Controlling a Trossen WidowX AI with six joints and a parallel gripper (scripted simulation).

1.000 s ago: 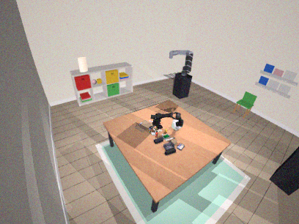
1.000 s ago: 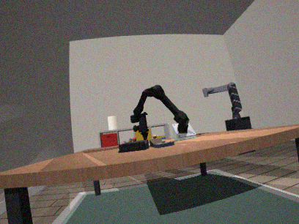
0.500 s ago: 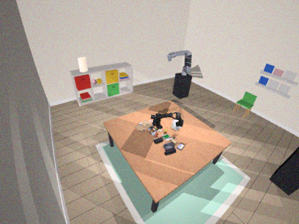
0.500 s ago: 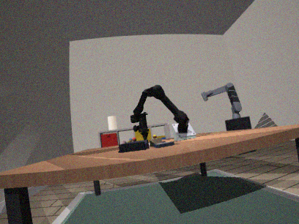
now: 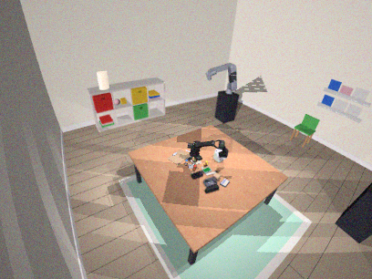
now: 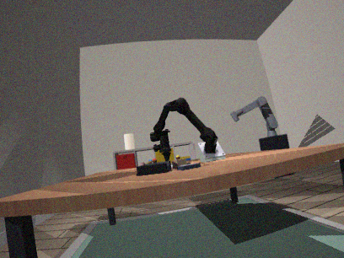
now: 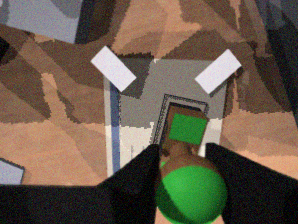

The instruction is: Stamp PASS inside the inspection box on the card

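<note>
Now: the PASS stamp right at my gripper tip. The rest, counted from my gripper tip: grey block: 9 cm ahead, 5 cm to the left, 1 cm below; pale card: 1 cm to the left, 3 cm below; grey strip: 1 cm ahead, 8 cm to the right, 2 cm below.
</note>
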